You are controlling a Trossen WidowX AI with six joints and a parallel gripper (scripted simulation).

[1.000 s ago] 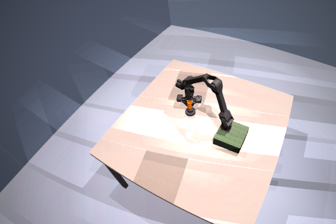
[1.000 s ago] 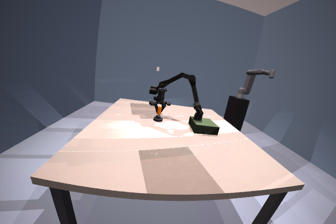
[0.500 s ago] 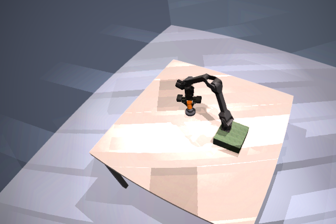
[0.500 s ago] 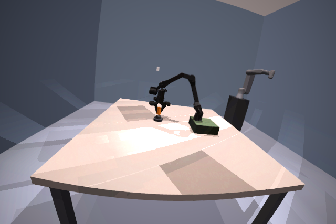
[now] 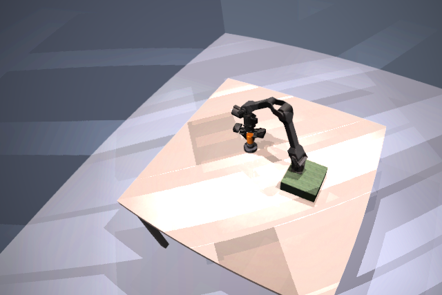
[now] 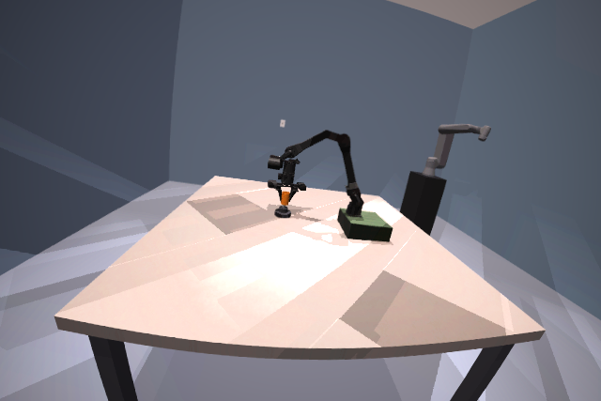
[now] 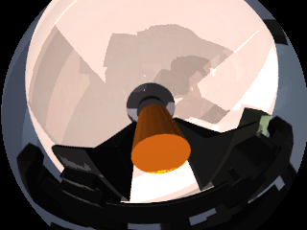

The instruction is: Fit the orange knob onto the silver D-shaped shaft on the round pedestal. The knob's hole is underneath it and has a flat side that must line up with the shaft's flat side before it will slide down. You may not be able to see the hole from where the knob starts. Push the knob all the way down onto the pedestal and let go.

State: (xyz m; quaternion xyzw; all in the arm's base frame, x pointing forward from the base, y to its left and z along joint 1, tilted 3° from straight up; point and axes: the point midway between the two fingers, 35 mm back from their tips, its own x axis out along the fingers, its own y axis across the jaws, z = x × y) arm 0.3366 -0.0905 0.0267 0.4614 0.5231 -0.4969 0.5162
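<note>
The orange knob lies 3 cm above my gripper tip. Round my gripper tip: round pedestal (4 cm below).
</note>
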